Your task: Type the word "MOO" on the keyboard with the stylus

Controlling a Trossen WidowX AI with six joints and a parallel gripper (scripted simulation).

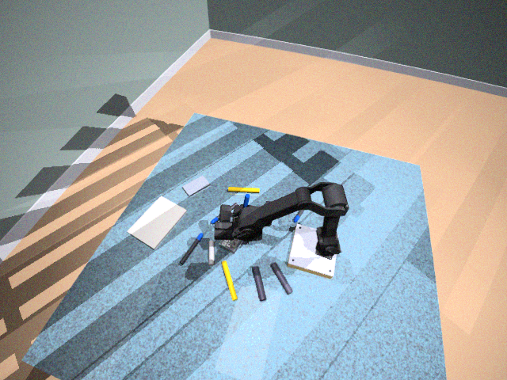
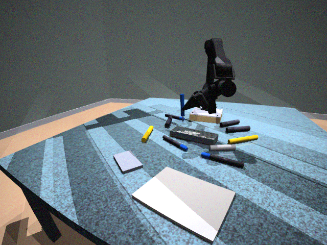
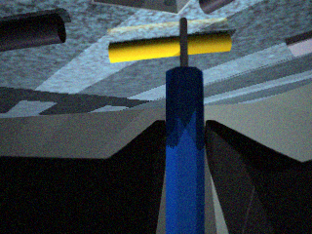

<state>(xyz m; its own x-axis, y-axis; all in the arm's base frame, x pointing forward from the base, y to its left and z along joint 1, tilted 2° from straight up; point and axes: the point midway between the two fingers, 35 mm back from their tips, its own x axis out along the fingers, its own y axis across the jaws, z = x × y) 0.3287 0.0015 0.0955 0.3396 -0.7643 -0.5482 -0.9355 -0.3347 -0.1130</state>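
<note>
Now: gripper tip 190 mm to the right of the white marker, 110 mm above it and 60 mm short of it. The rest, counted from my gripper tip: blue stylus 10 mm below; then yellow marker 260 mm to the left, 110 mm below, 40 mm behind; then grey pad 280 mm ahead, 110 mm below, 80 mm to the right.
</note>
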